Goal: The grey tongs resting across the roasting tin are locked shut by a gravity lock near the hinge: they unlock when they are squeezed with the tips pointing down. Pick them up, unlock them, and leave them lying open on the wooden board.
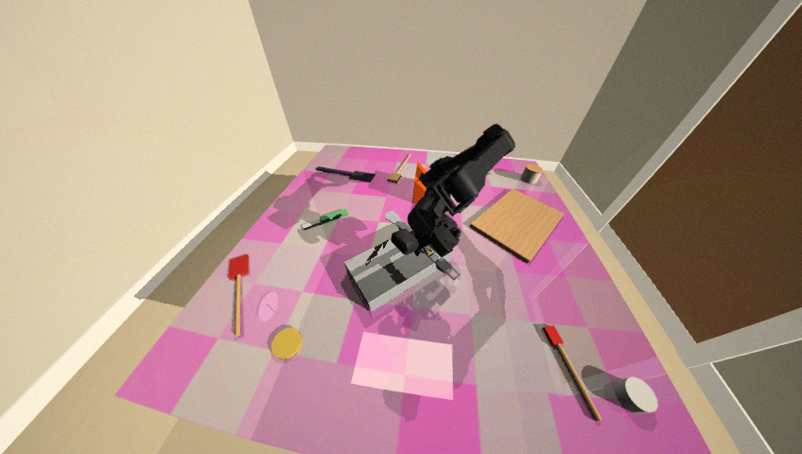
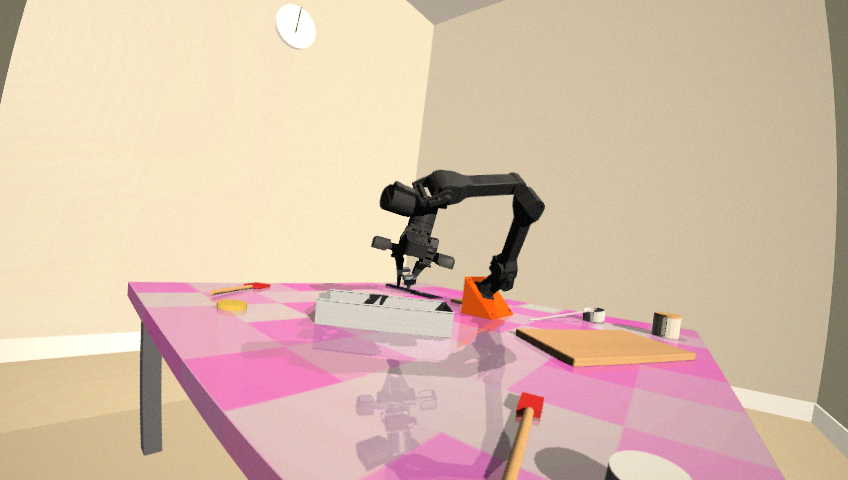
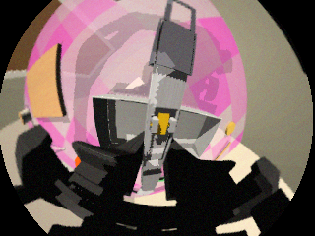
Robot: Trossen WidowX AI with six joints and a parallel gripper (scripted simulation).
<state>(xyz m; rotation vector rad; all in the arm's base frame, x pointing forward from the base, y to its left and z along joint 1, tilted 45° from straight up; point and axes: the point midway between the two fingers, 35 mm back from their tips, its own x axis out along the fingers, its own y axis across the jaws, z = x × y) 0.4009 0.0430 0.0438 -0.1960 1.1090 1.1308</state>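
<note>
The wooden board is 35 cm to the left of my gripper tip, 35 cm behind it and 9 cm below it. Also, from my gripper tip: yellow lock piece: 4 cm above, 3 cm to the left, 2 cm ahead; then roasting tin: 7 cm below, 6 cm to the right; then yellow disc: 30 cm ahead, 27 cm to the right, 9 cm below.
</note>
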